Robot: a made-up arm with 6 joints.
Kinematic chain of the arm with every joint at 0, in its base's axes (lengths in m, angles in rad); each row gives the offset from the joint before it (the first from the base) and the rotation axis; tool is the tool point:
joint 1: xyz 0 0 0.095 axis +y
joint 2: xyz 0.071 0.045 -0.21 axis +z
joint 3: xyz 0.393 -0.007 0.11 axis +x
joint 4: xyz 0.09 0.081 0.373 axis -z
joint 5: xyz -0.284 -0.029 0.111 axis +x
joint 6: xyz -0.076 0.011 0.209 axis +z
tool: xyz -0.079 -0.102 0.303
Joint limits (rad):
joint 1: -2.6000..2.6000
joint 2: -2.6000..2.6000
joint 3: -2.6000..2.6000
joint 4: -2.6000..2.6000
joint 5: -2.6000..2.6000
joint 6: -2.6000..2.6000
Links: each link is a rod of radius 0.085 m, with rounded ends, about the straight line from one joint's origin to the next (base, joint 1, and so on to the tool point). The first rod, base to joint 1, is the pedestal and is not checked.
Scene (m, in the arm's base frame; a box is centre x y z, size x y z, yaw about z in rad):
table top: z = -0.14
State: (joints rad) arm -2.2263 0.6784 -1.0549 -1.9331 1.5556 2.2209
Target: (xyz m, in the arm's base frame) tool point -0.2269 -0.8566 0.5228
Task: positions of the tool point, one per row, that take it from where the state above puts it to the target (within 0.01 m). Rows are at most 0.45 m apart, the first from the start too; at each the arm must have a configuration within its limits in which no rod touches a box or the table.
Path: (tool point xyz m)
1: -0.6528 0.9986 0.5189
2: -0.8602 0.7938 0.5800
3: -0.9894 0.4655 0.6916
4: -0.9768 0.0606 0.7960
5: -0.8112 -0.3456 0.8244
6: -0.5360 -0.6721 0.7321
7: -0.2269 -0.8566 0.5228

